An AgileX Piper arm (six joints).
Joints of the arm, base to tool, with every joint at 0 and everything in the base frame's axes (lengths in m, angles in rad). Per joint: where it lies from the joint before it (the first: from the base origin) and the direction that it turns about. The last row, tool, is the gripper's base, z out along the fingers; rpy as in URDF.
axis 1: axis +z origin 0 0 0.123
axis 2: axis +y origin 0 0 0
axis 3: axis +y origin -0.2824 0 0.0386
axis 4: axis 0.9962 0 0.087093 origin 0.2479 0 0.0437
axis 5: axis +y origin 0 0 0
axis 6: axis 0.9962 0 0.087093 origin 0.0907 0 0.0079
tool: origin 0 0 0 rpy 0 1.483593 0
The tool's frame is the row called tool.
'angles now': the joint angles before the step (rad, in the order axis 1, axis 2, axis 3, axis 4, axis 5, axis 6). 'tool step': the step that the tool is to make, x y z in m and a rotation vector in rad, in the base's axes. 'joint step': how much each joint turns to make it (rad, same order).
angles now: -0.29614 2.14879 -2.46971 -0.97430 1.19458 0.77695
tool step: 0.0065 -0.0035 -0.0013 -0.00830 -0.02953 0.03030
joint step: -0.00732 0.02460 -0.03292 0.01623 -0.04080 -0.00111
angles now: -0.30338 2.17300 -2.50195 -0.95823 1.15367 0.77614
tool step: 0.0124 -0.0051 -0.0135 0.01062 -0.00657 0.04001
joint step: -0.00874 0.03636 -0.01046 0.03033 -0.04944 -0.00014
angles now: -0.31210 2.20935 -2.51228 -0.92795 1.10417 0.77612
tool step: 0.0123 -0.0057 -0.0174 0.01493 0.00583 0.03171
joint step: -0.00883 0.03849 -0.00213 0.02603 -0.04233 0.00051
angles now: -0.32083 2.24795 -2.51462 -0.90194 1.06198 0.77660
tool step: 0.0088 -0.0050 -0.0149 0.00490 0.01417 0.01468
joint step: -0.00639 0.03239 -0.00098 0.00684 -0.02574 0.00056
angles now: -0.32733 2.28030 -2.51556 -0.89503 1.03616 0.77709
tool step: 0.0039 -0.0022 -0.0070 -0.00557 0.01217 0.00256
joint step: -0.00154 0.01649 -0.00163 -0.00736 -0.00847 -0.00021
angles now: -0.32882 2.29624 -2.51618 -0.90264 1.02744 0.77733
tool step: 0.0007 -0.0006 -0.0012 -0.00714 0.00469 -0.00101
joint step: -0.00005 0.00346 0.00011 -0.00828 -0.00212 0.00020
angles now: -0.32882 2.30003 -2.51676 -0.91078 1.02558 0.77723
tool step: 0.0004 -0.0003 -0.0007 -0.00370 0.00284 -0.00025
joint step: 0.00000 0.00183 0.00026 -0.00418 -0.00122 -0.00022
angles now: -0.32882 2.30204 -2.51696 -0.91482 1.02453 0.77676
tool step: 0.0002 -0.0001 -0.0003 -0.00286 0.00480 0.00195
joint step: -0.00003 0.00075 0.00004 -0.00094 -0.00078 -0.00487
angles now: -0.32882 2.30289 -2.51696 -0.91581 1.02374 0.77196
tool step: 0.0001 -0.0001 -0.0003 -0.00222 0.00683 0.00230
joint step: -0.00014 0.00076 -0.00051 0.00060 0.00048 -0.00767
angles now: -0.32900 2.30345 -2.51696 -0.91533 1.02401 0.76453
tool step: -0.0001 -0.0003 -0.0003 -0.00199 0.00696 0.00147
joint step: -0.00061 0.00016 0.00057 0.00037 0.00064 -0.00713
